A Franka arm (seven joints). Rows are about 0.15 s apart.
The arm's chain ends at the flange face. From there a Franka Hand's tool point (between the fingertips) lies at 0.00 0.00 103.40 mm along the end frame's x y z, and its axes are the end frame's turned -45 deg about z.
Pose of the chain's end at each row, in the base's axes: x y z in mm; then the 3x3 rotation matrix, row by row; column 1 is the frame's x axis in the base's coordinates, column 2 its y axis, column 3 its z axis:
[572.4, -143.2, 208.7], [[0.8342, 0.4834, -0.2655], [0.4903, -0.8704, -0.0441], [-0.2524, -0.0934, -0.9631]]
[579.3, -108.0, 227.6], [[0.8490, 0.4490, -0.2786], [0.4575, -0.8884, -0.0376], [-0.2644, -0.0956, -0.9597]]
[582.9, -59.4, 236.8], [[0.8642, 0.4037, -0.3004], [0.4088, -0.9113, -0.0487], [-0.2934, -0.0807, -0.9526]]
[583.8, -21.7, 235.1], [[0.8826, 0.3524, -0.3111], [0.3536, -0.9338, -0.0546], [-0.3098, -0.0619, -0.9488]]
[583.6, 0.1, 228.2], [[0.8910, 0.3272, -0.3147], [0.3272, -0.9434, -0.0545], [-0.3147, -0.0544, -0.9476]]
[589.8, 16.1, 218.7], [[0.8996, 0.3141, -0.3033], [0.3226, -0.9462, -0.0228], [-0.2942, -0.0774, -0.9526]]
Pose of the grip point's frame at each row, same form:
[544.9, -147.8, 109.1], [[0.2481, 0.9317, -0.2655], [0.9622, -0.2688, -0.0441], [-0.1124, -0.2445, -0.9631]]
[550.5, -111.9, 128.4], [[0.2828, 0.9178, -0.2786], [0.9517, -0.3047, -0.0376], [-0.1194, -0.2546, -0.9597]]
[551.8, -64.4, 138.3], [[0.3256, 0.8965, -0.3004], [0.9335, -0.3553, -0.0487], [-0.1504, -0.2645, -0.9526]]
[551.6, -27.3, 137.0], [[0.3749, 0.8733, -0.3111], [0.9103, -0.4103, -0.0546], [-0.1753, -0.2628, -0.9488]]
[551.1, -5.5, 130.2], [[0.3987, 0.8614, -0.3147], [0.8984, -0.4357, -0.0545], [-0.1841, -0.2610, -0.9476]]
[558.4, 13.7, 120.2], [[0.4140, 0.8582, -0.3033], [0.8972, -0.4410, -0.0228], [-0.1533, -0.2628, -0.9526]]

